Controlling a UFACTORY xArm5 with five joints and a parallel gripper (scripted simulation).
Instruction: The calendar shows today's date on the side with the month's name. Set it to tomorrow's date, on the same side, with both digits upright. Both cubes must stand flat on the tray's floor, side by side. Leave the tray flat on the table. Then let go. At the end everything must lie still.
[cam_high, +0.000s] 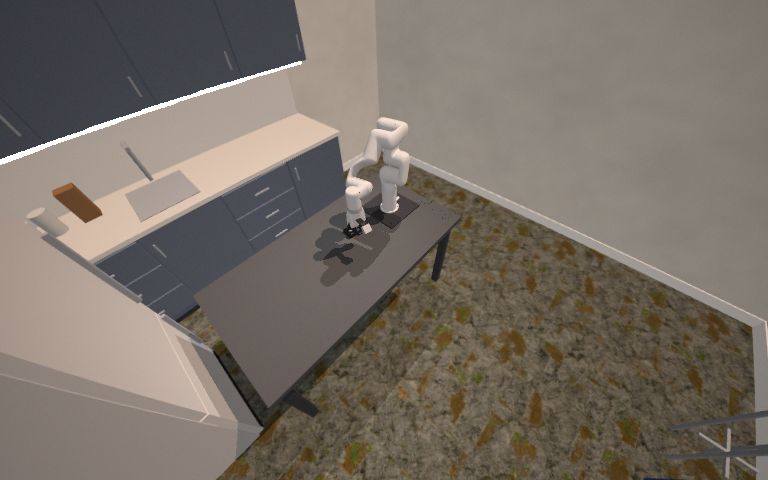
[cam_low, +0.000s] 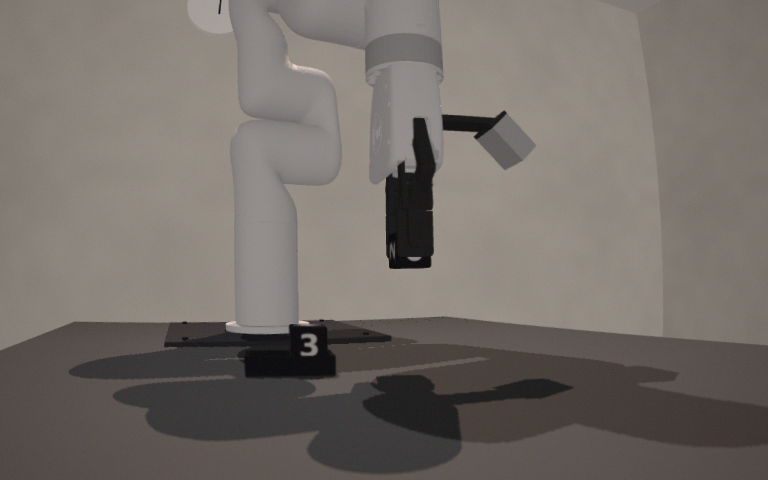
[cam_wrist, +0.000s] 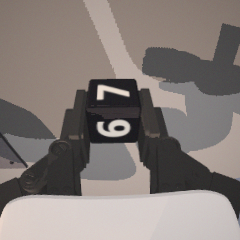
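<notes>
The black calendar tray is 11 cm to the right of my hand, 11 cm below it and 3 cm behind it.
</notes>
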